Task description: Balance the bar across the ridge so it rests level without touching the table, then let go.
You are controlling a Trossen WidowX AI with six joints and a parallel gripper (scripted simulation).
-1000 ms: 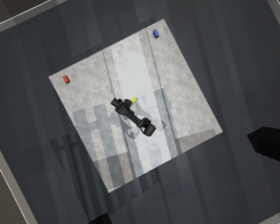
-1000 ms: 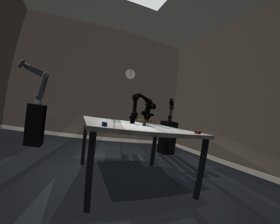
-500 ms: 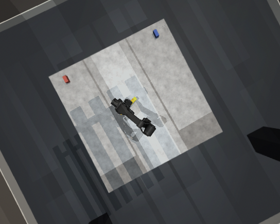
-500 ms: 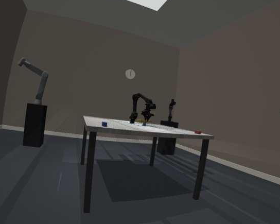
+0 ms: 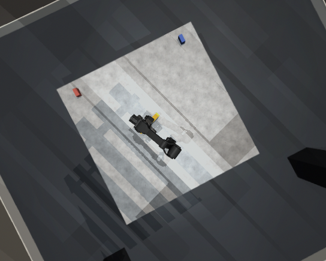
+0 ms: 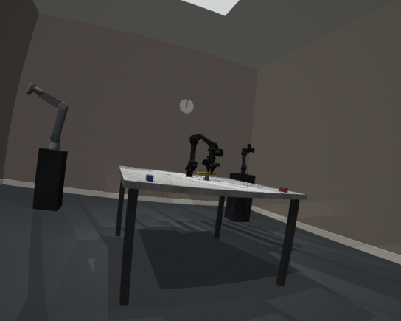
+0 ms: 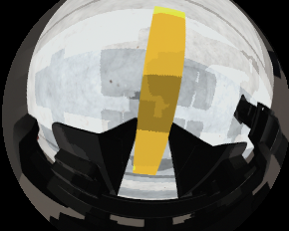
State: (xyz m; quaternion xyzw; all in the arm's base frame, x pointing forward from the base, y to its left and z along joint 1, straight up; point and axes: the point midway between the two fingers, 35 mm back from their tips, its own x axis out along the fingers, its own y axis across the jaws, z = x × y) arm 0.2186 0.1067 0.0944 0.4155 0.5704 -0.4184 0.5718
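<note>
Right now my gripper tip is 1 cm short of the yellow bar and 3 cm to the left of it. The rest, counted from my gripper tip: red block 52 cm ahead, 39 cm to the left, 4 cm below; blue block 52 cm ahead, 61 cm to the right, 4 cm below.
</note>
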